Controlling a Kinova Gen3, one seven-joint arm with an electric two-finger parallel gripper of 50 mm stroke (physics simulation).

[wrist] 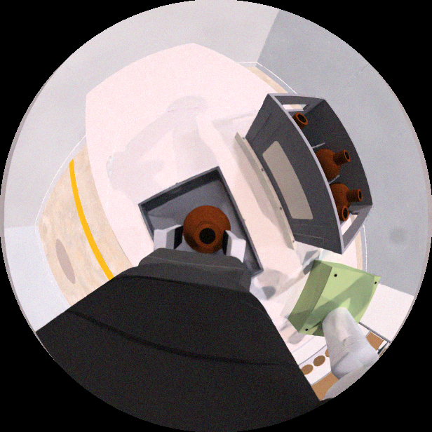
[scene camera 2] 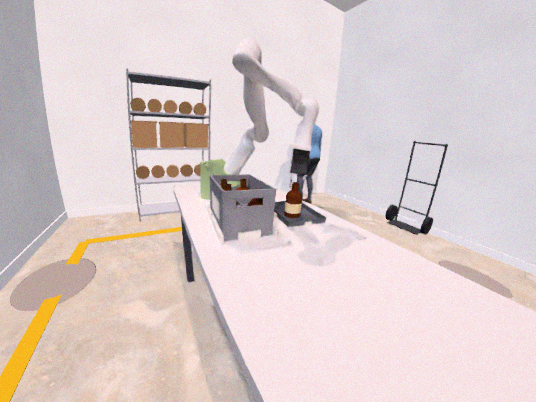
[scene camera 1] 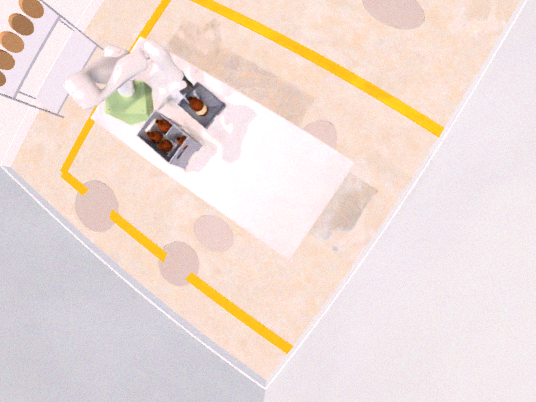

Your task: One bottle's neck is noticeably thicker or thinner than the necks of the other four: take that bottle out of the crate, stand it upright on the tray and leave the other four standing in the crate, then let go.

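Places are measured from the arm's base along level axes (x ahead, y left, z up), in centimetres.
Pixels of known places: gripper, fingertip midpoint: (scene camera 2: 296,188) (scene camera 1: 193,99); arm's base, link origin: (scene camera 2: 230,171) (scene camera 1: 126,89).
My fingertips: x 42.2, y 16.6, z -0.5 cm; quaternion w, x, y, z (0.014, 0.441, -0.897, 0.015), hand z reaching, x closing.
For each thing: its middle in the pictures, then the offset to it from my fingertips. Level surfaces: height alone.
- brown bottle, body centre: (scene camera 2: 293,199) (scene camera 1: 196,104) dy -0.7, dx +0.1, dz -5.0 cm
- dark grey tray, body centre: (scene camera 2: 294,211) (scene camera 1: 201,105) dy +1.7, dx -1.8, dz -12.0 cm
- grey crate, body centre: (scene camera 2: 238,202) (scene camera 1: 170,140) dy -26.8, dx -1.3, dz -4.5 cm
- white table, surface height: dz -13.3 cm
A brown bottle (scene camera 1: 196,104) (scene camera 2: 293,204) (wrist: 201,217) with a cream label stands upright on the dark grey tray (scene camera 1: 218,105) (scene camera 2: 314,219) (wrist: 172,212). My gripper (scene camera 2: 296,180) (wrist: 202,236) is open around the top of this bottle, with a finger on either side of its neck, holding nothing. The other brown bottles (scene camera 1: 163,125) (scene camera 2: 243,185) (wrist: 327,163) stand in the grey crate (scene camera 1: 190,159) (scene camera 2: 256,218) (wrist: 280,125); its walls partly hide them. Their necks are too differently seen to compare widths exactly.
The crate stands beside the tray on the white table (scene camera 1: 270,185) (scene camera 2: 350,300) (wrist: 145,90). The green arm base (scene camera 1: 131,107) (scene camera 2: 206,182) (wrist: 332,295) is behind them. A shelf rack (scene camera 2: 170,80), a hand truck (scene camera 2: 421,181) and a person in blue (scene camera 2: 316,142) are farther off.
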